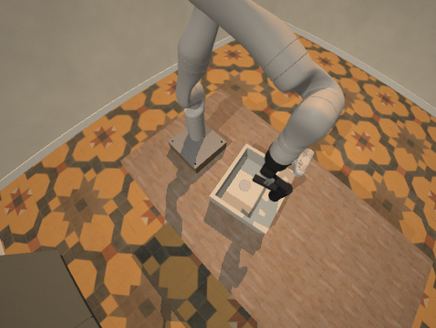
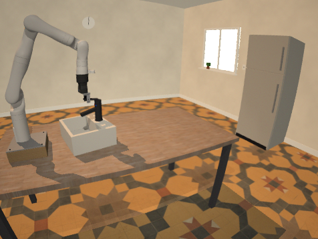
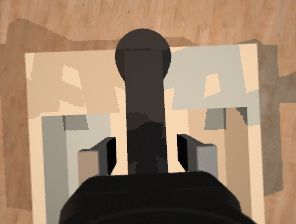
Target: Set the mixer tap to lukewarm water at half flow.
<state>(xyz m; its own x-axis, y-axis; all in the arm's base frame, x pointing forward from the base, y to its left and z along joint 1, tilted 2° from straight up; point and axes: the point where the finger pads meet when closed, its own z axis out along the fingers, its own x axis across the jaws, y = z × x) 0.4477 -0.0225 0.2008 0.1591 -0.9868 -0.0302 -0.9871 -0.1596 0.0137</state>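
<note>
The black lever lies 30 mm ahead of my hand. From my hand the other things lie so: sink basin: 40 mm behind, 10 mm to the right, 240 mm below; black mixer tap: 50 mm ahead, 10 mm to the left, 50 mm below.
</note>
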